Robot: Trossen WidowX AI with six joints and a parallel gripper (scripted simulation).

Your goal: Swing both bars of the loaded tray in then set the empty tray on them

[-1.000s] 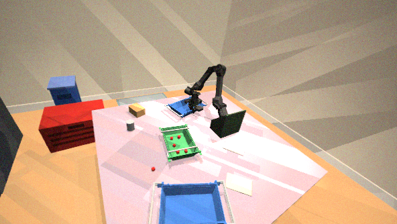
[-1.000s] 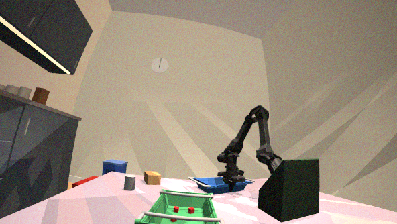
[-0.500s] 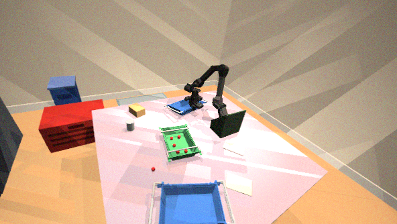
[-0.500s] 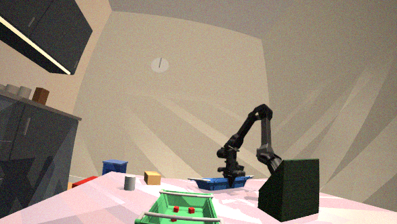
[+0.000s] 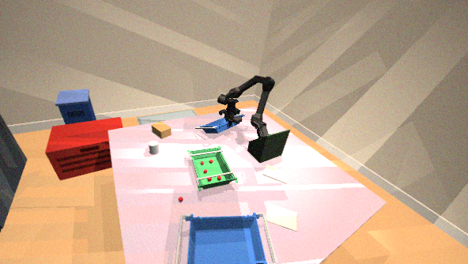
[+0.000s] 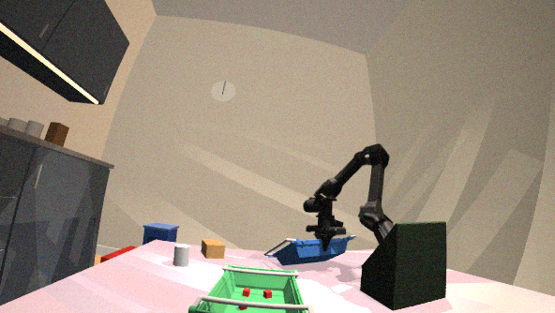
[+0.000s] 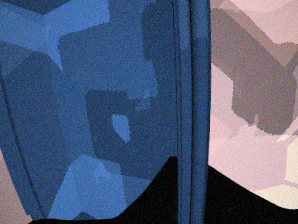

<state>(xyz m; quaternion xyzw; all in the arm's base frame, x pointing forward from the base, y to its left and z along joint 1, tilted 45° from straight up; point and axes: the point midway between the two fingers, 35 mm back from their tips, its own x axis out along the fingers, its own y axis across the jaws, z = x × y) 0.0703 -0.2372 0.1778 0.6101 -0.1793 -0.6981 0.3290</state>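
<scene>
My gripper tip is 20 mm short of the blue tray, 80 mm to the left of it and 10 mm above it. The rest, counted from my gripper tip: red block (520 mm ahead, 390 mm to the left, 70 mm below); then brown block (440 mm ahead, 210 mm to the right, 50 mm below).
</scene>
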